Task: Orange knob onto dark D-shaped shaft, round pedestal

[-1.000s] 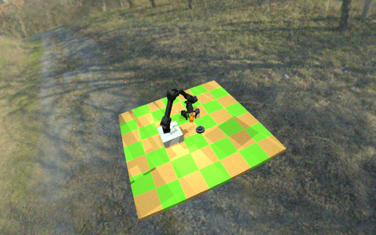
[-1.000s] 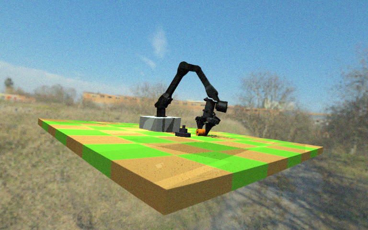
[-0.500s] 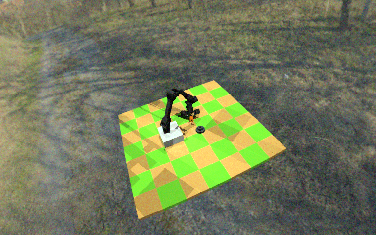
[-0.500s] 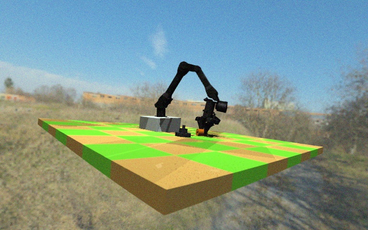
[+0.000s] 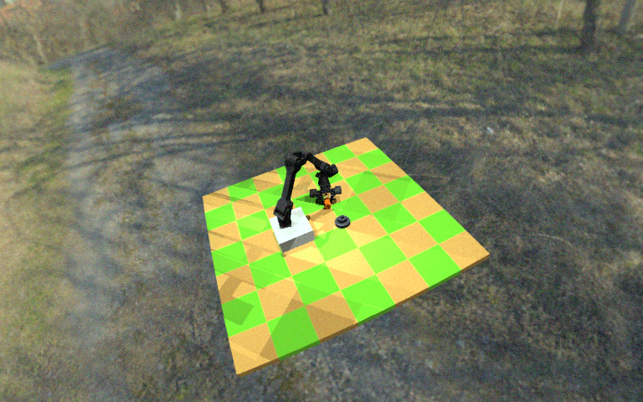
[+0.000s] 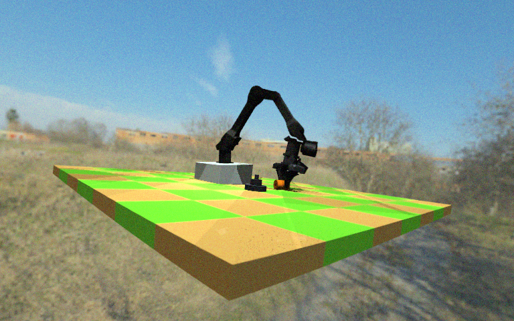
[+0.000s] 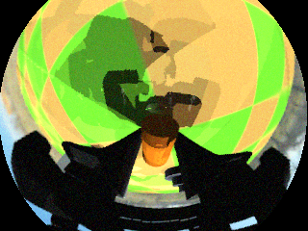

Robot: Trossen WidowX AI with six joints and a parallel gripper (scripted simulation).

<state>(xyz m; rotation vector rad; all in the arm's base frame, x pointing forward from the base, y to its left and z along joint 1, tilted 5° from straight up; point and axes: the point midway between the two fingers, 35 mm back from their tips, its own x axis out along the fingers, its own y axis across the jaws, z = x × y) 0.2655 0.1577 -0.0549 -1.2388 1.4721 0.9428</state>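
The round dark pedestal is 180 mm to the right of my gripper tip, 50 mm ahead of it and 20 mm above it. Round my gripper tip: orange knob (10 mm to the right, 10 mm above).
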